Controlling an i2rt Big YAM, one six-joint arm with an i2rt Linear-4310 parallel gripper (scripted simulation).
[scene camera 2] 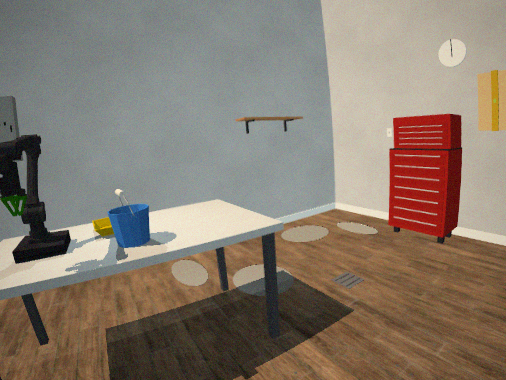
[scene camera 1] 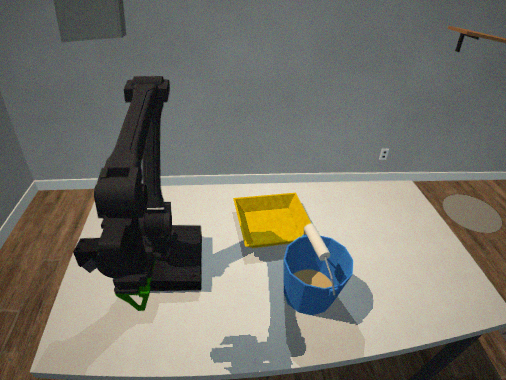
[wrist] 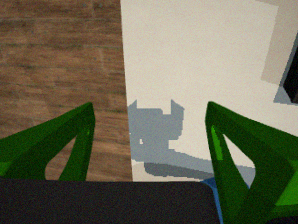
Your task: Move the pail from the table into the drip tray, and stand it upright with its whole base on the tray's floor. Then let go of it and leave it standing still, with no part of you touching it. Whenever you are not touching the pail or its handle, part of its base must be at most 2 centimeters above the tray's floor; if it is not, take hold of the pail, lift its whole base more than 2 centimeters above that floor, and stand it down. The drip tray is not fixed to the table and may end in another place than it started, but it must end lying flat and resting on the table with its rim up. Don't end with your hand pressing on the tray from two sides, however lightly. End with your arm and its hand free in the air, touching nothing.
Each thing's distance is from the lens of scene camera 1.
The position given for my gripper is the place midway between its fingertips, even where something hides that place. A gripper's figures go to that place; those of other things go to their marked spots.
my gripper [scene camera 1: 143, 298]: 0.70 m
blue pail [scene camera 1: 301, 260]: 0.99 m
yellow drip tray [scene camera 1: 266, 218]: 1.21 m
The marked spots on the yellow drip tray and the blue pail are 0.29 m apart.
